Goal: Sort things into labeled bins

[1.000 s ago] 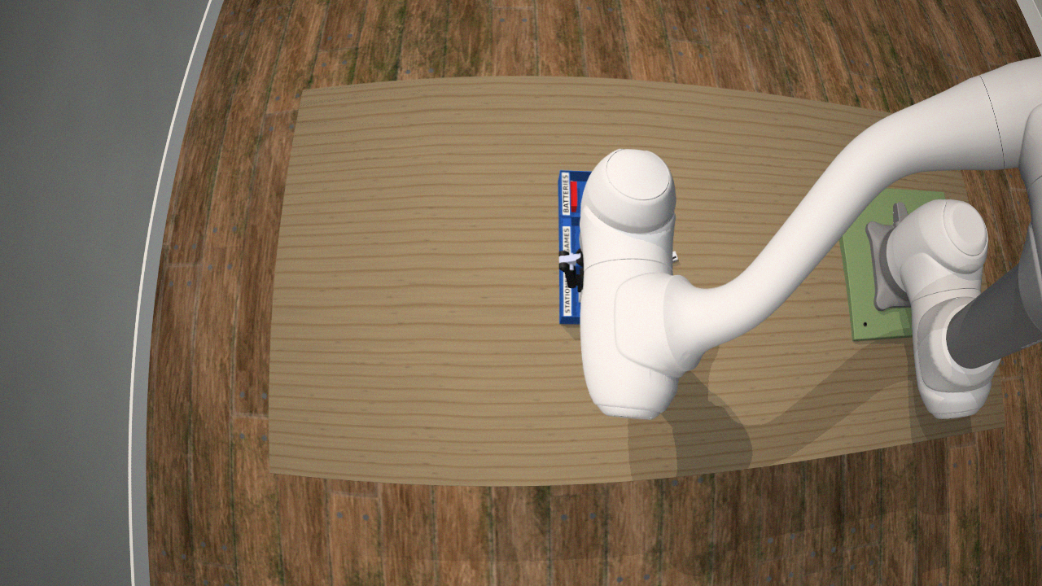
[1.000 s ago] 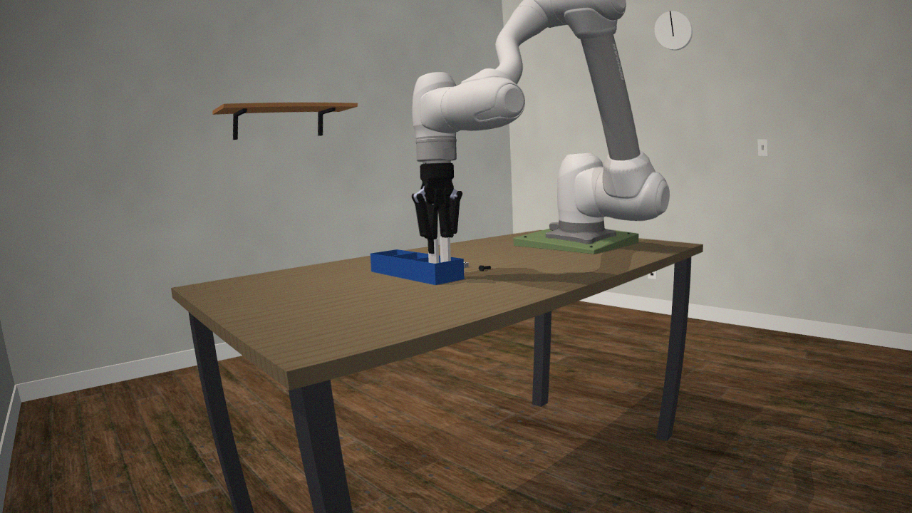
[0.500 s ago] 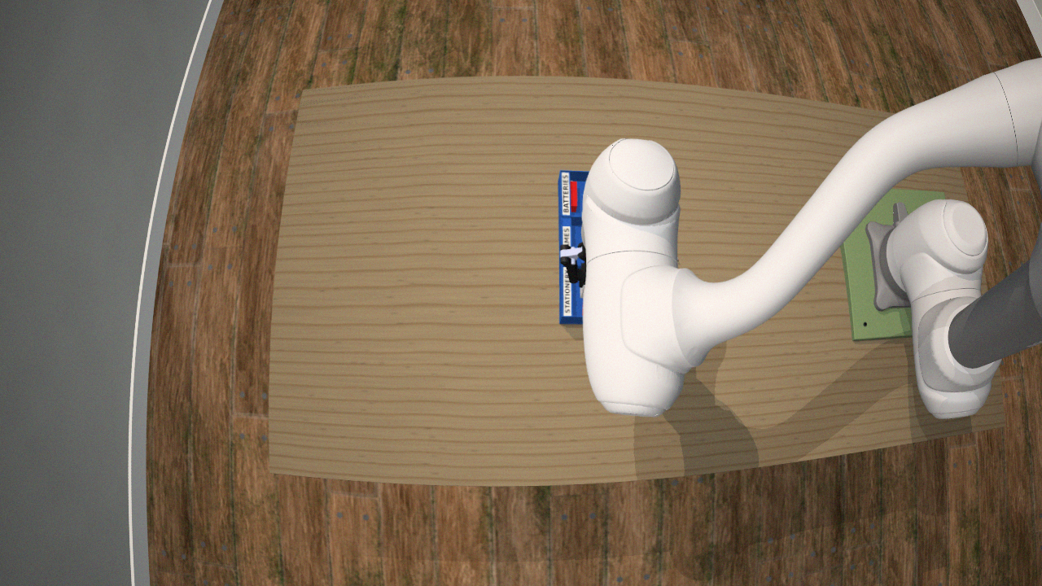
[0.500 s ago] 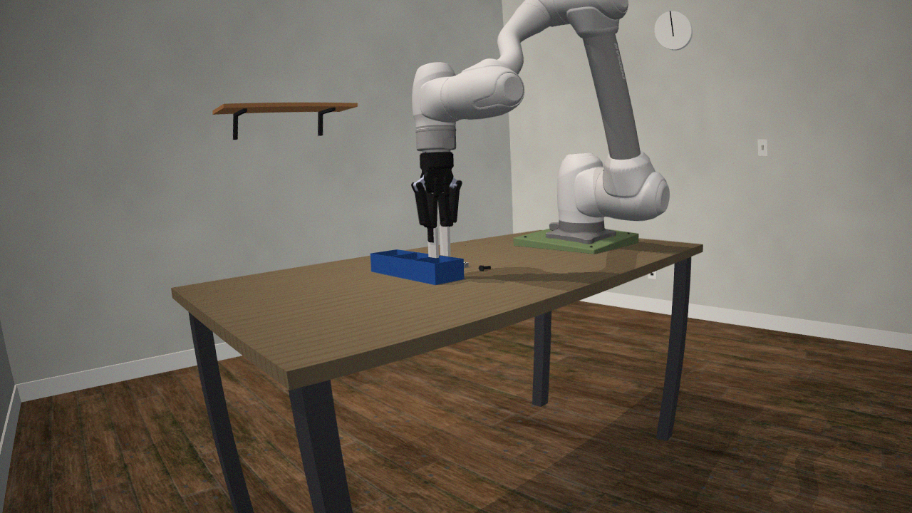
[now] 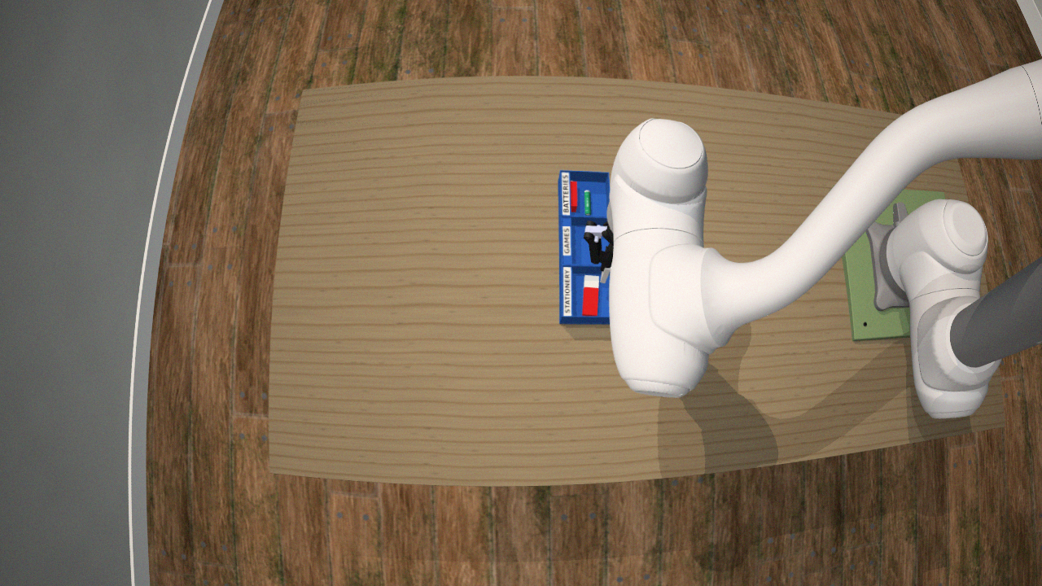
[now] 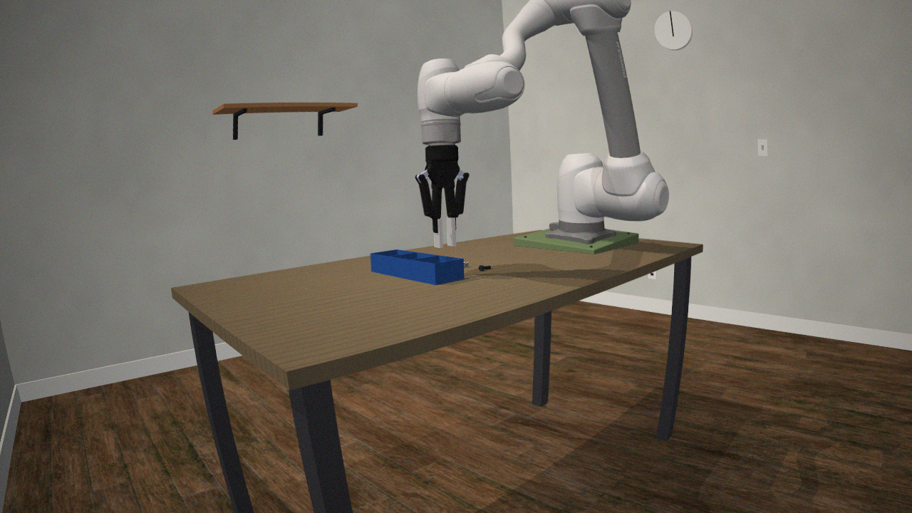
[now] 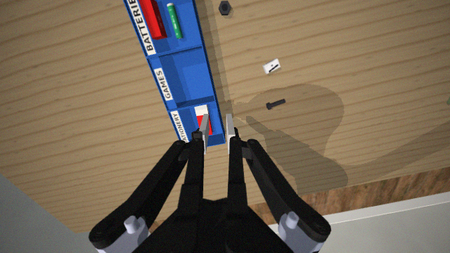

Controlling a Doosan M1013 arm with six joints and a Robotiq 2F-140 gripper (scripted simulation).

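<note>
My gripper is now 11 cm past the white tile, 9 cm above it and 6 cm to the left of it. Round my hand: white eraser (9 cm below, 3 cm ahead, 1 cm to the left); black bolt (11 cm behind, 10 cm below, 1 cm to the left); green battery (15 cm to the right, 9 cm below, 3 cm ahead).
</note>
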